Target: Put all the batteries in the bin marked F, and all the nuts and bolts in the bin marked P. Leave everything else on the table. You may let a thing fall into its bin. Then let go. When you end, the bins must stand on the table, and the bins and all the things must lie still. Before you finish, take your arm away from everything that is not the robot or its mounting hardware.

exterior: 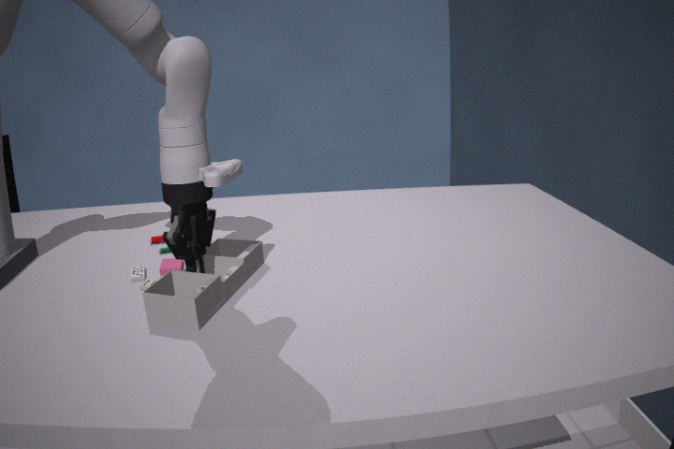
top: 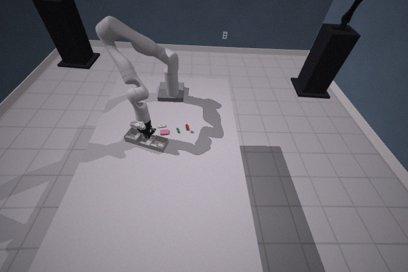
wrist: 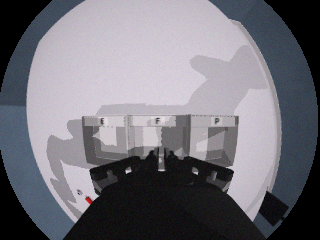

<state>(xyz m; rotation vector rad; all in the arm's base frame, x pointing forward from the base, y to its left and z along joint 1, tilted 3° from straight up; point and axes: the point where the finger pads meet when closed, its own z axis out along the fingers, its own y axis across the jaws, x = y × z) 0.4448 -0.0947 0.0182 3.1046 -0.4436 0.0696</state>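
My hand is 20 mm short of the grey three-part bin and 10 mm above it. The rest, counted from my hand: pink block: 70 mm behind, 90 mm to the left, 30 mm below; green battery: 90 mm behind, 180 mm to the left, 30 mm below; cream domino-like tile: 70 mm behind, 10 mm to the left, 30 mm below.
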